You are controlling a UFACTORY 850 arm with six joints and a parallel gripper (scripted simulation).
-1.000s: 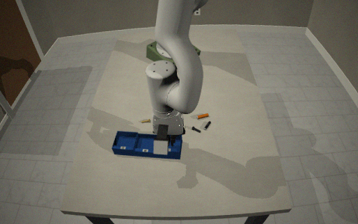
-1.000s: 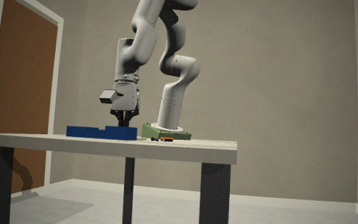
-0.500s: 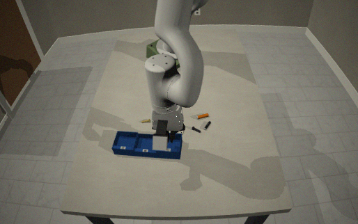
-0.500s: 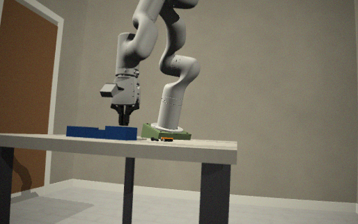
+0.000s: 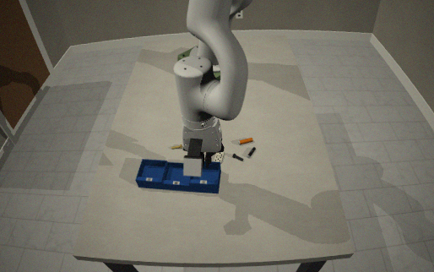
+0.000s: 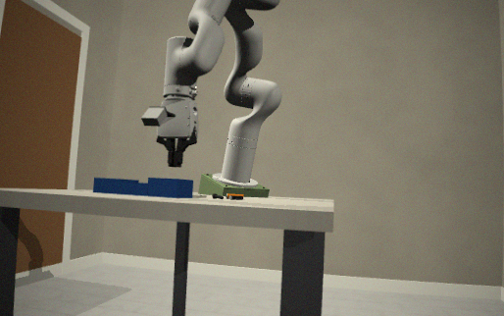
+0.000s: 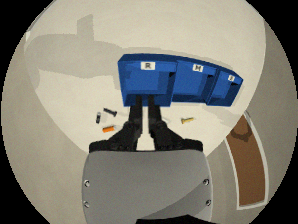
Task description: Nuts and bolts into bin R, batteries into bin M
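Now: hand 14 cm past the orange battery, 13 cm to the right of it and 9 cm above it. From my hand the other things lie so: black bolt: 9 cm to the left, 9 cm below, 8 cm behind; blue bin: 9 cm to the right, 8 cm below; domino: 14 cm behind, 9 cm below, 2 cm to the right.
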